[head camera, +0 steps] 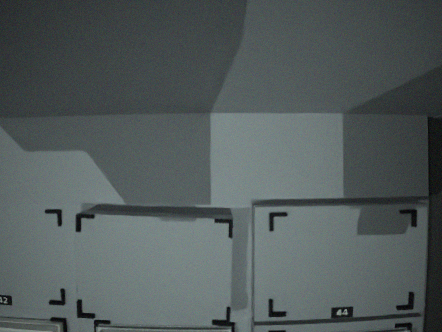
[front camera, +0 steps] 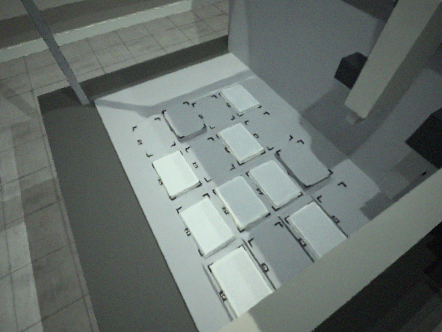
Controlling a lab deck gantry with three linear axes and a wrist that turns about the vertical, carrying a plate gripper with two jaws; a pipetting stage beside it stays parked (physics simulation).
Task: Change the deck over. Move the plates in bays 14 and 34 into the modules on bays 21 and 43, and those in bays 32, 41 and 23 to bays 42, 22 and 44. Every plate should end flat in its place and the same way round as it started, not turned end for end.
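Frame: origin at the robot's base, x ahead, y left, z up, level; metres.
Where they show: gripper, fingertip midpoint: (front camera: 401, 179); robot's base at its link origin: (front camera: 133, 128).
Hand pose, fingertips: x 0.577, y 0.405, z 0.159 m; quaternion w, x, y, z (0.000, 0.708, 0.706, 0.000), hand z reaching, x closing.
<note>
Each offset is from my fingertips to the top centre of the thing. "*": to the spot under its first point.
In the front view white plates lie flat in bay 14 @(* dy -0.364, dx -0.022, dz -0.130 m) (front camera: 241, 282), bay 34 @(* dy -0.150, dx -0.024, dz -0.130 m) (front camera: 317, 229), bay 32 @(* dy -0.151, dx -0.339, dz -0.145 m) (front camera: 241, 143), bay 41 @(* dy -0.046, dx -0.502, dz -0.145 m) (front camera: 240, 99) and bay 23 @(* dy -0.258, dx -0.178, dz -0.144 m) (front camera: 241, 202). The module on bay 21 @(dy -0.255, dx -0.513, dz -0.137 m) (front camera: 185, 120) and the module on bay 43 @(* dy -0.040, dx -0.180, dz -0.140 m) (front camera: 306, 164) (head camera: 155, 270) are bare on top. Bay 42 @(* dy -0.060, dx -0.380, dz -0.159 m) (front camera: 257, 126) (head camera: 25, 260), bay 22 @(* dy -0.254, dx -0.345, dz -0.159 m) (front camera: 210, 159) and bay 44 @(* dy -0.030, dx -0.043, dz -0.144 m) (front camera: 345, 201) (head camera: 300, 260) hold no plate. The edges of the plates in bays 32 and 33 show at the bottom of the head view. I cannot make out the gripper in either view.
Other plates lie in bay 12 @(* dy -0.363, dx -0.339, dz -0.145 m) (front camera: 176, 174), bay 13 @(* dy -0.364, dx -0.170, dz -0.143 m) (front camera: 206, 225) and bay 33 @(* dy -0.150, dx -0.178, dz -0.145 m) (front camera: 275, 183). A pale column (front camera: 395, 60) stands at the upper right, beside dark blocks (front camera: 351, 70). A pale beam (front camera: 350, 270) crosses the lower right in front of the deck.
</note>
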